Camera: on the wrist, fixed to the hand. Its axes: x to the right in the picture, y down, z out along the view.
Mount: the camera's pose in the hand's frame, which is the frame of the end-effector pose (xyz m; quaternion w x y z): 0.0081 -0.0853 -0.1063 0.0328 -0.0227 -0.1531 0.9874
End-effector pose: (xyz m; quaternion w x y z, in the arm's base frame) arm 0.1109 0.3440 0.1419 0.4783 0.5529 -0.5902 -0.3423
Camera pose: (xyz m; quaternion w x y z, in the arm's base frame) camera 0.2395 0.3362 0.0966 0.2759 -0.6279 -0.6308 0.3630
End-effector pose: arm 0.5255 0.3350 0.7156 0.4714 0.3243 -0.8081 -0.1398
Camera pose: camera 0.6468 0.2741 0.7306 0.0371 -0.8194 -0.4157 0.3929
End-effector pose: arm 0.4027 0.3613 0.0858 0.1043 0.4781 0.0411 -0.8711
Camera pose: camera 0.4673 0.4615 0.0192 0.8807 -0.0795 -0.4669 0.0021
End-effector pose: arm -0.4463 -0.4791 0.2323 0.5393 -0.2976 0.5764 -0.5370
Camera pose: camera -0.5685 -0.4759 0.2932 0.6294 0.4649 0.2424 0.5735
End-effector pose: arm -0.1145 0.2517 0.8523 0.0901 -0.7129 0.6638 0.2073
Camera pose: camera -0.0116 0.2102 0.9319 0.1163 -0.6618 -0.7072 -0.2200
